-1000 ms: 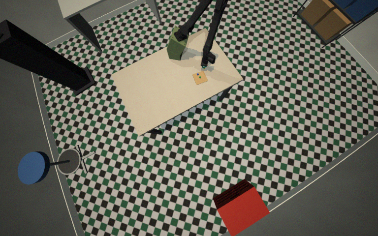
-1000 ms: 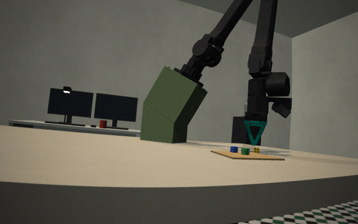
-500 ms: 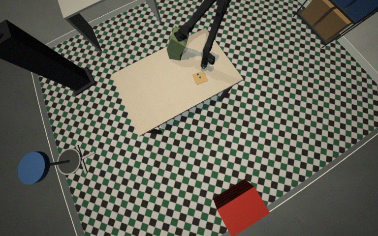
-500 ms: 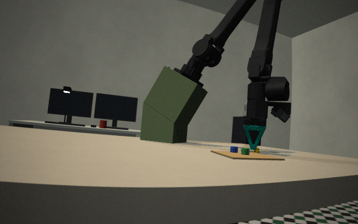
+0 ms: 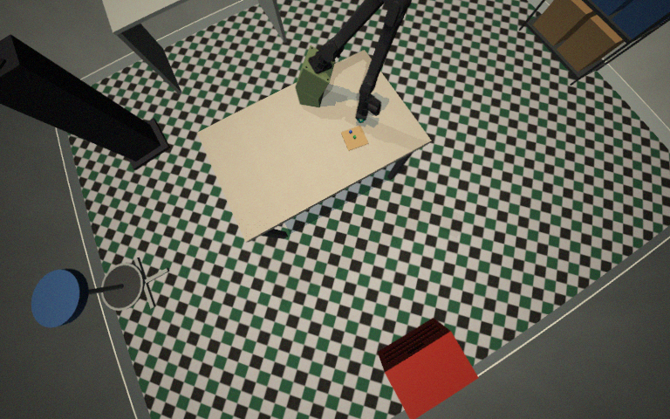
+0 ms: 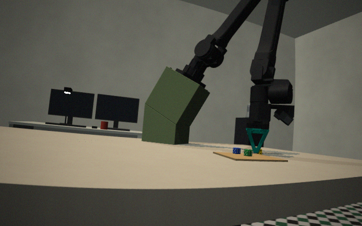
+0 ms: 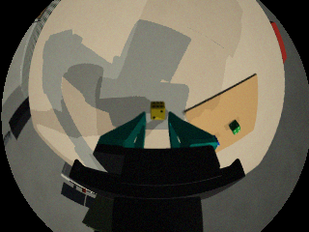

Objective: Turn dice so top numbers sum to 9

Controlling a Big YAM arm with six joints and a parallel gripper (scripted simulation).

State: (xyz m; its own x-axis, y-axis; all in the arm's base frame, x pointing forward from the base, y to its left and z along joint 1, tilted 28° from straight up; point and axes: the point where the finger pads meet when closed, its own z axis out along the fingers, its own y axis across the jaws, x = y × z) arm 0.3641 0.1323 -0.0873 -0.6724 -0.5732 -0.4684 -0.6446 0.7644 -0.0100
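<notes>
Now: the yellow die 10 mm ahead of my hand and 10 mm to the left of it. Round my hand: blue die 30 mm ahead, 110 mm to the right; green die 80 mm ahead, 110 mm to the right; mat 80 mm ahead, 110 mm to the right, 10 mm below.
</notes>
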